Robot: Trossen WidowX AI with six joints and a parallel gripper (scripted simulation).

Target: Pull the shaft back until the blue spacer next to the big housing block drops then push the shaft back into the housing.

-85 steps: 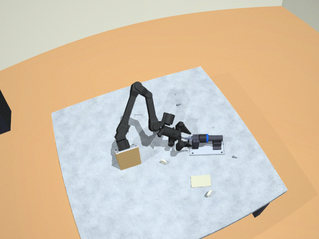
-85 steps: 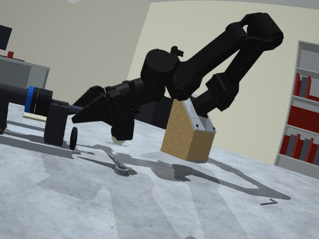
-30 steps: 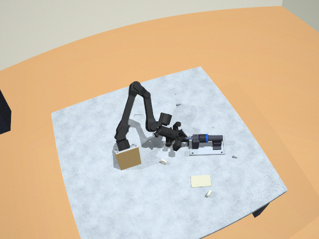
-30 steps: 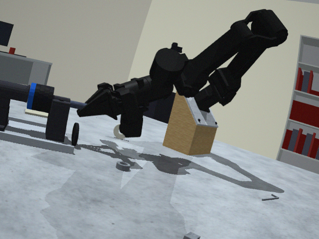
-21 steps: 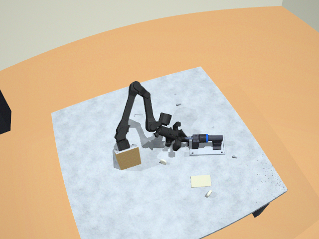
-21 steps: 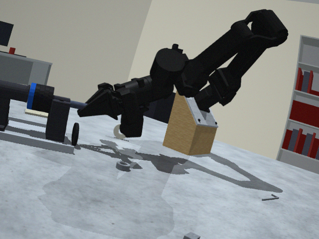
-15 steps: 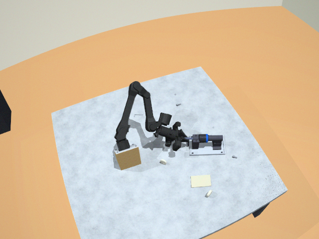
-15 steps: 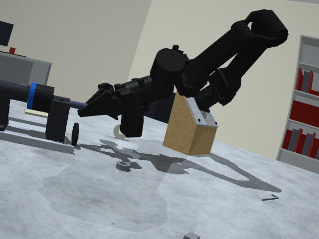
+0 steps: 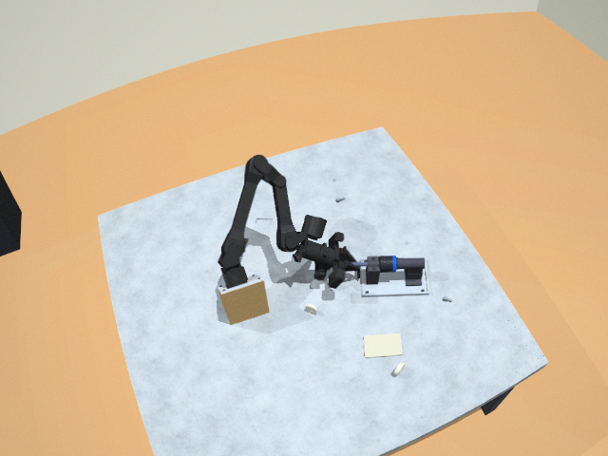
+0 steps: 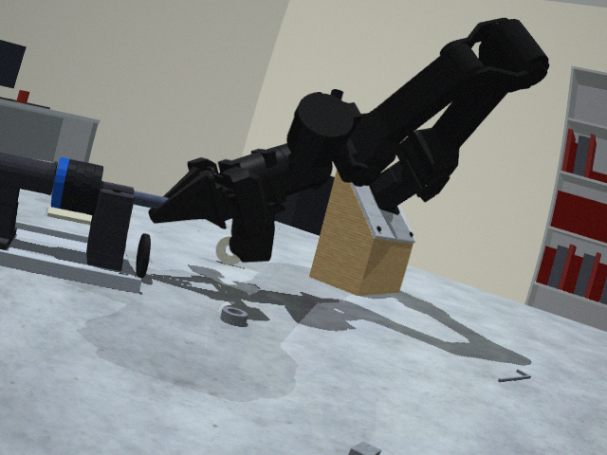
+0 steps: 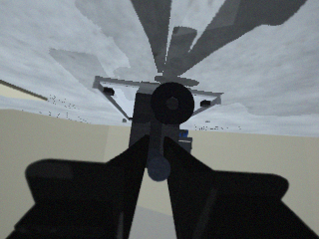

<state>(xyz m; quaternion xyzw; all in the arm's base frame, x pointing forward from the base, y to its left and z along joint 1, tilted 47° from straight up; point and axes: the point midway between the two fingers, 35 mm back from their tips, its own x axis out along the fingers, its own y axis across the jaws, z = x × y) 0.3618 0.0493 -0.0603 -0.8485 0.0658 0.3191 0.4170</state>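
Now: the black disc 1 cm ahead of my gripper tip, 1 cm to the left of it and 4 cm below it. From my gripper tip the other things lie so: grey ring (2 cm behind, 13 cm to the left, 6 cm below); blue spacer (11 cm ahead, 4 cm to the right, 2 cm above); dark shaft (5 cm ahead, 2 cm to the right, 2 cm above).
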